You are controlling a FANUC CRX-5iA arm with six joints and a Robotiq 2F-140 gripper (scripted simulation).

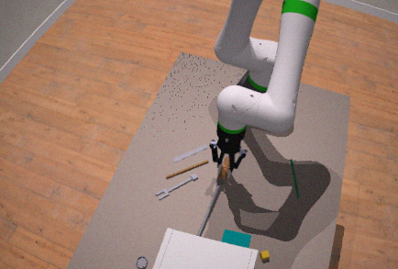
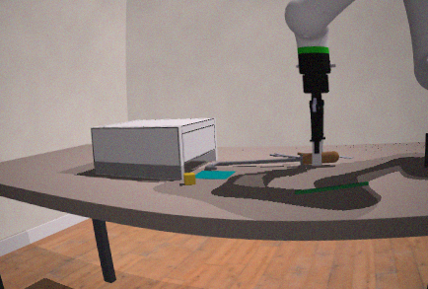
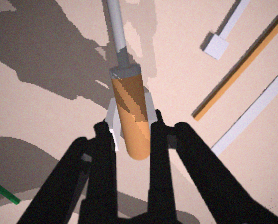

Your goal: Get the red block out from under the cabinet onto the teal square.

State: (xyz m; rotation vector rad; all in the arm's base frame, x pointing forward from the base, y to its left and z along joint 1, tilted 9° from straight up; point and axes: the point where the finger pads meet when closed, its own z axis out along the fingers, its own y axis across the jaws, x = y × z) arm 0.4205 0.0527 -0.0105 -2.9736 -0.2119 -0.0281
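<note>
Right now my hand is 240 mm short of the teal square, 160 mm to the right of it and 40 mm above it. Also, from my hand: long-handled tool: 120 mm ahead, 60 mm to the left, 20 mm below; then grey ruler: 20 mm behind, 160 mm to the right, 40 mm below; then wooden stick: 50 mm ahead, 130 mm to the right, 30 mm below.
</note>
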